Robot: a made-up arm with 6 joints. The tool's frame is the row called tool.
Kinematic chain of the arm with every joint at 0, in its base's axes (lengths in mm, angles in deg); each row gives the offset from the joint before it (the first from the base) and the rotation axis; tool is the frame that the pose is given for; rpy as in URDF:
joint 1: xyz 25 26 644 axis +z
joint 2: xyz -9 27 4 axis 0 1 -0.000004
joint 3: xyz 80 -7 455 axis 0 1 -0.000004
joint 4: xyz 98 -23 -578 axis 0 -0.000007 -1
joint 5: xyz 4 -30 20 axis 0 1 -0.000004
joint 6: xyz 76 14 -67 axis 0 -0.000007 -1
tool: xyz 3 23 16 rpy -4.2 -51.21 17.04
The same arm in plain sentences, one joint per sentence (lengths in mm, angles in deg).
The arm has six revolute joints in a row. What follows holds with every joint at zero, and every direction is one of the base frame's. The first joint is mounted 25 mm along +x and 26 mm along +y and 644 mm along +z from the base frame's origin and rotates about +z. The second joint is mounted 9 mm along -x and 27 mm along +y and 4 mm along +z from the first joint and rotates about +y. The third joint is mounted 80 mm along +x and 7 mm along -y and 455 mm along +z from the second joint and rotates about +y. The fourth joint is mounted 98 mm along +x and 23 mm along -y and 578 mm along -z from the third joint and rotates about -z. The fifth joint is mounted 4 mm along +x and 30 mm along -y and 20 mm along +z from the fourth joint and rotates about +y. The sixth joint is mounted 76 mm along +x and 14 mm along +y and 67 mm along -z from the fifth joint and rotates about -z. The tool frame, which is the frame that the pose is given for, is mounted 3 mm along +x and 23 mm along +y and 16 mm along +z from the sixth joint; its axes are the base frame's turned by roll -4.2, pitch -51.21 and yaw 17.04 deg (as in URDF: about the fixed x, then y, then z).
